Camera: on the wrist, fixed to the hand. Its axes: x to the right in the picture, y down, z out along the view.
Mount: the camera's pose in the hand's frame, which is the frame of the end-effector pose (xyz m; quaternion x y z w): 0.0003 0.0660 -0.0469 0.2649 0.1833 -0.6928 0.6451
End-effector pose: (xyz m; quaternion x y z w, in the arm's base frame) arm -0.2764 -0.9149 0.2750 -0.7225 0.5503 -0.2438 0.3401
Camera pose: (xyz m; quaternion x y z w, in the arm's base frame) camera -0.3519 -0.9364 0.2553 -0.7126 -0.1478 -0.6712 0.1410
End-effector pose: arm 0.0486 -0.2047 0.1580 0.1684 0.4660 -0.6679 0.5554
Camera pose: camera 0.0941 -0.1635 0.1052 -0.0553 -0.3422 0.9082 0.2345
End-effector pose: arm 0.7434 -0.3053 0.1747 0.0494 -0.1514 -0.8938 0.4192
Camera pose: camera 0.8018 -0.3561 0.1508 -0.4117 0.2234 0.8179 0.3342
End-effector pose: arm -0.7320 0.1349 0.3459 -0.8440 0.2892 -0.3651 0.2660
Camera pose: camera -0.7873 0.0779 0.3302 -0.6075 -0.4461 -0.6512 0.0892
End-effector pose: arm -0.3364 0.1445 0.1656 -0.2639 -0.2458 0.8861 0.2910
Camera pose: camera -0.3334 0.1111 0.0919 -0.0853 -0.0533 0.3868 0.9167
